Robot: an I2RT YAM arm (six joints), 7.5 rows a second.
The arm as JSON. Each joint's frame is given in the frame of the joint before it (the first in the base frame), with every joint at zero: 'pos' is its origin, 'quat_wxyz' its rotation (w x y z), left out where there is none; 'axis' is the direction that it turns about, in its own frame. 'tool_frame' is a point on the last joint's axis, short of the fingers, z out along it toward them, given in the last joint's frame.
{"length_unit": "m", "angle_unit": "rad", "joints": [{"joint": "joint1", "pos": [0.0, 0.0, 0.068], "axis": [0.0, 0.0, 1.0]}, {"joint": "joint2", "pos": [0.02, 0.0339, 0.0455], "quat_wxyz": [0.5, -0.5, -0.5, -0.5], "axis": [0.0, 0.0, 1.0]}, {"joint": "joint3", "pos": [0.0, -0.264, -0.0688], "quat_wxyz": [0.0, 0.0, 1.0, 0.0], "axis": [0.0, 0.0, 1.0]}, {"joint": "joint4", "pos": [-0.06, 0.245, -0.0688], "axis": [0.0, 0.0, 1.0]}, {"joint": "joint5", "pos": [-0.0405, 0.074, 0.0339], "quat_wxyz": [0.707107, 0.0, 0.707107, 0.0], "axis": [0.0, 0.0, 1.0]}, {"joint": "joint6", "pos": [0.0, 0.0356, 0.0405], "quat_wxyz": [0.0, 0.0, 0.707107, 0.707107], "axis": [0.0, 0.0, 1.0]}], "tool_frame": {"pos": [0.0, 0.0, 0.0], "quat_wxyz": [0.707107, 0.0, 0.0, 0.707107]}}
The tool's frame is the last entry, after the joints.
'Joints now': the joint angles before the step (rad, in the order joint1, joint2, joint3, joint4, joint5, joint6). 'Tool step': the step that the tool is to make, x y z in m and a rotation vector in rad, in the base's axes. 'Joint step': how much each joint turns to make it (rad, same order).
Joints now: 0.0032 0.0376 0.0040 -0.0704 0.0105 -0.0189
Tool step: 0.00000 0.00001 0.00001 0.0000 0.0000 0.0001
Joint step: 0.0001 0.0000 0.0000 0.0000 0.0000 0.0000
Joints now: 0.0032 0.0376 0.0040 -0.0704 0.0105 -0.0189
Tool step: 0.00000 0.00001 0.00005 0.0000 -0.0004 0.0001
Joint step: 0.0001 0.0000 0.0000 0.0003 0.0000 0.0000
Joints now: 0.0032 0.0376 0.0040 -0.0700 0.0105 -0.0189
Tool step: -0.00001 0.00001 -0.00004 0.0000 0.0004 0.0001
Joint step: 0.0001 -0.0001 0.0000 -0.0005 0.0000 0.0000
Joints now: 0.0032 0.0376 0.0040 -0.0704 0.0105 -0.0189
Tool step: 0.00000 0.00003 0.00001 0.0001 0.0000 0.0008
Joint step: 0.0000 0.0000 0.0000 0.0000 -0.0008 0.0000
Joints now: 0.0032 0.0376 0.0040 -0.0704 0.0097 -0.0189
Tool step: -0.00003 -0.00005 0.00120 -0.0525 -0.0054 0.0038
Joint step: 0.0001 0.0004 0.0023 0.0039 0.0016 -0.0526
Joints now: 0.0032 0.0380 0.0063 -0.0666 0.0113 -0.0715
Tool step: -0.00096 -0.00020 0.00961 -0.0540 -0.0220 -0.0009
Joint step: 0.0000 0.0061 0.0286 0.0001 0.0056 -0.0538
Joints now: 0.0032 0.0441 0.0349 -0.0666 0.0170 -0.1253
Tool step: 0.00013 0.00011 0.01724 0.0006 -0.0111 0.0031
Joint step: 0.0000 0.0480 0.0618 -0.0027 -0.0032 0.0003
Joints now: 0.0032 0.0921 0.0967 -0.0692 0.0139 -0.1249
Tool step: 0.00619 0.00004 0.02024 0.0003 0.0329 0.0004
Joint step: 0.0001 0.1195 0.0896 -0.0031 -0.0004 0.0004
